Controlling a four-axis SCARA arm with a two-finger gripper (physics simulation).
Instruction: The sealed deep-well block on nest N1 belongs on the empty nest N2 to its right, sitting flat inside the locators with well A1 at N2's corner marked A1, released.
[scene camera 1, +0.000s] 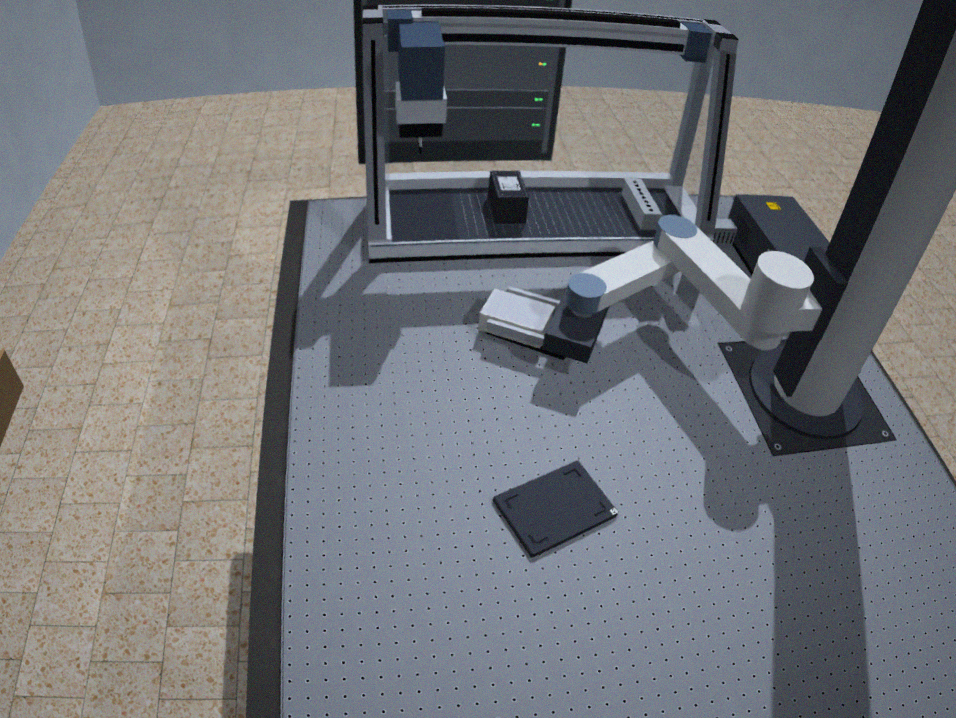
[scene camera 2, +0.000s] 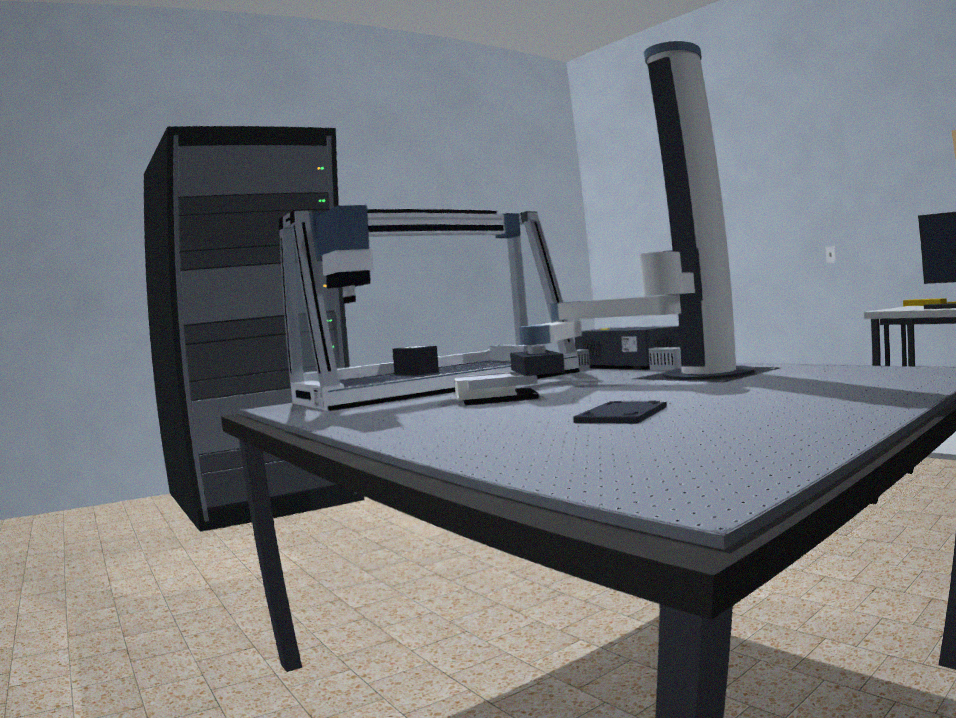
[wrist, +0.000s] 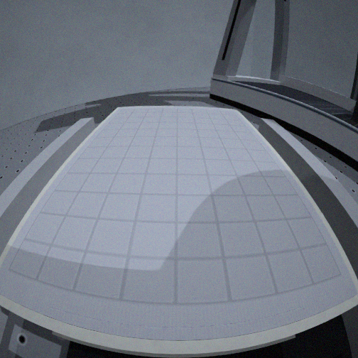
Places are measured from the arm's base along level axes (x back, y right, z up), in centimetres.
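Pixels of known places: gripper, fingertip midpoint: (scene camera 1: 497, 307) (scene camera 2: 465, 382); arm's base at its link origin: (scene camera 1: 804, 394) (scene camera 2: 709, 378).
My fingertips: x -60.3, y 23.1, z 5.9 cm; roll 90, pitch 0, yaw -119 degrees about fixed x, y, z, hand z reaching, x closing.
Note:
For each thing: its middle in the pictures, then the offset to it from my fingertips. "spot": a spot on its surface instead.
- sealed deep-well block at the middle of its body: (scene camera 1: 516, 317) (scene camera 2: 484, 386) dx +3.5, dy -1.9, dz -1.2 cm
- Nest N1 at the middle of its body: (scene camera 1: 555, 506) (scene camera 2: 622, 410) dx +3.1, dy -43.9, dz -3.8 cm
- gantry frame at a spot on its surface: (scene camera 1: 494, 248) spot: dx +2.8, dy +21.9, dz -1.8 cm
- black box at a spot on its surface: (scene camera 1: 508, 202) (scene camera 2: 422, 352) spot: dx +6.3, dy +28.4, dz +6.0 cm
- dark control box at a spot on its surface: (scene camera 1: 780, 227) spot: dx +69.7, dy +17.6, dz +6.9 cm
The sealed deep-well block (scene camera 1: 525, 310) (scene camera 2: 465, 388) (wrist: 177, 200) is white with a gridded top. My gripper (scene camera 1: 498, 304) (scene camera 2: 486, 382) (wrist: 176, 129) is shut on it, one long finger along each side. The block looks level and very low, directly over nest N2 (scene camera 1: 550, 353) (scene camera 2: 506, 397), a black plate mostly hidden beneath it. Whether it touches N2 or lies inside the locators cannot be told. N2's A1 mark and the block's well A1 cannot be made out. Nest N1 (scene camera 1: 554, 507) (scene camera 2: 618, 411) is a bare black plate with raised corner locators.
A gantry frame (scene camera 1: 494, 248) (scene camera 2: 401, 392) (wrist: 280, 102) stands just behind N2, with a black box (scene camera 1: 508, 202) (scene camera 2: 415, 360) on its deck. The arm's column (scene camera 1: 873, 255) (scene camera 2: 707, 231) rises at the right. A dark control box (scene camera 1: 780, 227) (scene camera 2: 618, 347) stands behind the column.

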